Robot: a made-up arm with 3 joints.
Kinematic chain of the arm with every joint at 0, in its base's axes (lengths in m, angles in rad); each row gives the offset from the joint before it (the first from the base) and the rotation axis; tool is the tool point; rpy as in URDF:
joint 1: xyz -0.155 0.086 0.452 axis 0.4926 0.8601 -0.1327
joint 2: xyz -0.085 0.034 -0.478 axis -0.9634 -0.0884 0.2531
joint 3: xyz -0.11 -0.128 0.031 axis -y
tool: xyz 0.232 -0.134 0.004 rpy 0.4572 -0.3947 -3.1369
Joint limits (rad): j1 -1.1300..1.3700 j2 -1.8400..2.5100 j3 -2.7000..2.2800
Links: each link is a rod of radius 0.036 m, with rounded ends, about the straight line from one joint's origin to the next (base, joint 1, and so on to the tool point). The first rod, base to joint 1, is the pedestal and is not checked.
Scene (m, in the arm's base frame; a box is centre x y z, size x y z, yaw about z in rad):
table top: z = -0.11
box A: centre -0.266 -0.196 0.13 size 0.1 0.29 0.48 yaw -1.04
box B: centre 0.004 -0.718 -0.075 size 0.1 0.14 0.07 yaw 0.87
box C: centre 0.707 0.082 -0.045 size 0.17 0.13 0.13 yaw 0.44
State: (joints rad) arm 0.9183 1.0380 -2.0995
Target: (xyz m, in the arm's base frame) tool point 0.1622 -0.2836 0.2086
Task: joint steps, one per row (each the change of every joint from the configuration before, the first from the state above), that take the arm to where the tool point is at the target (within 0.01 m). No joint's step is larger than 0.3 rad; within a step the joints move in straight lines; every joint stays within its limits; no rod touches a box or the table.
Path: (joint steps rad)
1: -0.2717 0.2453 0.2702
2: -0.2718 0.2454 0.2701
3: -0.2717 0.2453 0.2702
4: -0.2718 0.2453 0.2701
5: -0.2717 0.2454 0.2702
6: -0.2718 0.2453 0.2701
7: -0.0835 -0.2717 -0.1646
8: -0.0836 -0.2717 -0.1647
9: -0.0836 -0.2717 -0.1646
10: -0.0835 -0.2717 -0.1647
11: -0.0836 -0.2717 -0.1646
12: 0.1134 -0.2741 0.2290
13: 0.1134 -0.2741 0.2290
14: 0.1133 -0.2741 0.2291

